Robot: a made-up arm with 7 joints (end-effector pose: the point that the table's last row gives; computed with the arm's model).
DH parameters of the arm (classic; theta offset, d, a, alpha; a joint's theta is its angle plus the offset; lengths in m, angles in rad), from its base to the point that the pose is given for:
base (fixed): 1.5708 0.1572 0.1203 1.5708
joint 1: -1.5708 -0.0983 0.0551 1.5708
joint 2: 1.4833 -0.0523 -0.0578 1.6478
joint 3: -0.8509 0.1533 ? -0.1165
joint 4: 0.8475 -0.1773 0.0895 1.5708
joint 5: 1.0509 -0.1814 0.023 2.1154
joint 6: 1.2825 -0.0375 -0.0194 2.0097
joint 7: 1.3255 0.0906 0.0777 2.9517
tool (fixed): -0.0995 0.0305 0 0
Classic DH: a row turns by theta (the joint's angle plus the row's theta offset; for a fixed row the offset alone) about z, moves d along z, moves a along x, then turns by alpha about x.
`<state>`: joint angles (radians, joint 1 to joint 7).
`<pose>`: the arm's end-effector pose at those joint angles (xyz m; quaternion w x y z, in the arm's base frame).
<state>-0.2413 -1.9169 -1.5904 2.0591 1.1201 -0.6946 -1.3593</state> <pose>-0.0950 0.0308 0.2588 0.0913 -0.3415 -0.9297 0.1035</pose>
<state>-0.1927 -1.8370 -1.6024 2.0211 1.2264 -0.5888 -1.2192</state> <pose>-0.1069 0.0188 0.2475 0.0778 -0.3124 -0.9444 0.0674</pose>
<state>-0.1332 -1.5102 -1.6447 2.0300 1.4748 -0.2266 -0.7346</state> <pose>-0.1507 0.0011 0.2216 0.0432 0.1667 0.9814 -0.0846</pose>
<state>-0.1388 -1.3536 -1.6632 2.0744 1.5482 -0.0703 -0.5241</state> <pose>-0.1693 -0.0019 0.2146 0.1046 0.1012 0.9785 -0.1461</pose>
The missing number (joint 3, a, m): -0.0439
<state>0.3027 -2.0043 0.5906 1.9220 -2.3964 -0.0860 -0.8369</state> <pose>0.1500 0.1734 0.3270 0.2256 -0.7559 -0.1011 0.6062</pose>
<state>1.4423 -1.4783 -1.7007 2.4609 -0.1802 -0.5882 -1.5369</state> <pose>-0.2255 0.1095 0.0233 0.4612 0.3673 0.5459 0.5953</pose>
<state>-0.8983 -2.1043 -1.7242 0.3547 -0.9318 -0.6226 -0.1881</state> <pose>-0.2158 0.0110 -0.1074 0.7838 -0.0973 0.5603 -0.2497</pose>
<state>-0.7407 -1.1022 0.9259 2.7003 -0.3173 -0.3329 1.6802</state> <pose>-0.1706 0.3045 -0.1034 0.8204 -0.2031 0.5296 -0.0725</pose>
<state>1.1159 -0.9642 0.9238 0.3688 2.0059 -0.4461 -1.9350</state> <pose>-0.1092 -0.0271 0.2716 0.1567 -0.7850 -0.5972 -0.0509</pose>
